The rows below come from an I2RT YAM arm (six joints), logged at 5 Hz.
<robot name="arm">
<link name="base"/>
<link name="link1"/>
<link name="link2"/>
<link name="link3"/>
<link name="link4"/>
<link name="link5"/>
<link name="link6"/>
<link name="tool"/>
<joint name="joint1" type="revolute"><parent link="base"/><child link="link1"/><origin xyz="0 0 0.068"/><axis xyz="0 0 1"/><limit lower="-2.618" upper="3.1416"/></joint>
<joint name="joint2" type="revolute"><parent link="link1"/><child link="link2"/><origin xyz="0.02 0.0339 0.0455" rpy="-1.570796 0 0"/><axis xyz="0 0 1"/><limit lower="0" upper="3.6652"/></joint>
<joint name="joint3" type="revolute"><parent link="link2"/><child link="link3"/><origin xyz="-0.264 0 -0.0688" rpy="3.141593 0 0"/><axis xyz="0 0 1"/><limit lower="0" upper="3.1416"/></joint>
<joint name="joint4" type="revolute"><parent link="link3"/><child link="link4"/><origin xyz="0.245 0.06 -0.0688"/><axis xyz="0 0 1"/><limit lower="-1.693" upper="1.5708"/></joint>
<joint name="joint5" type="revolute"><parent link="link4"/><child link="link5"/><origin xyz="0.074 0.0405 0.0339" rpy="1.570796 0 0"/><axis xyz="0 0 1"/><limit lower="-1.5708" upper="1.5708"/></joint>
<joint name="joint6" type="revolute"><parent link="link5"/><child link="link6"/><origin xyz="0.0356 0 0.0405" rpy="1.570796 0 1.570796"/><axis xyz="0 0 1"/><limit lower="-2.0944" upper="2.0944"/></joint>
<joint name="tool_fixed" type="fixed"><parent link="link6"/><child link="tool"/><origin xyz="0 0 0" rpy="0 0 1.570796"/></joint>
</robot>
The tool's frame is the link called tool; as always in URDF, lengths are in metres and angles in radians.
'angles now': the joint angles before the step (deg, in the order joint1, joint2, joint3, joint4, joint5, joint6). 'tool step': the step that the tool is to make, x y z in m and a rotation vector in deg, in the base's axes. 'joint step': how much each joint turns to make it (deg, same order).
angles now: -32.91, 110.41, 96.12, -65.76, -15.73, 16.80
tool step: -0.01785, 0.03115, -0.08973, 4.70, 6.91, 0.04
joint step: 2.67, 0.00, -20.51, 12.91, -0.10, 2.75
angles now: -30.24, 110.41, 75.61, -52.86, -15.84, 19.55
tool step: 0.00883, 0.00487, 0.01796, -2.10, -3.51, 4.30
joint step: 1.38, -1.38, 2.32, -0.44, -0.11, -3.04
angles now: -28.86, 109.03, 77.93, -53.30, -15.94, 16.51
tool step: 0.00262, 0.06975, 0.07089, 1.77, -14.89, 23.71
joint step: 9.81, -10.97, 1.64, -4.48, -9.89, -13.31
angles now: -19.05, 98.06, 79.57, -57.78, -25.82, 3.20
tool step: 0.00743, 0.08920, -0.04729, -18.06, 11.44, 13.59
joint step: 17.55, 3.26, -5.70, 0.96, 20.10, 0.38
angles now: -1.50, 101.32, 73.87, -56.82, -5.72, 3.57
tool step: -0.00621, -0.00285, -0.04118, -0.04, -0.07, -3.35
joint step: -0.50, 1.44, -8.11, 9.90, 0.33, 2.84
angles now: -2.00, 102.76, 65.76, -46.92, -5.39, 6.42
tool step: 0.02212, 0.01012, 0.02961, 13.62, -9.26, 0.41
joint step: 0.44, -0.92, 4.80, 3.72, -13.64, 2.68
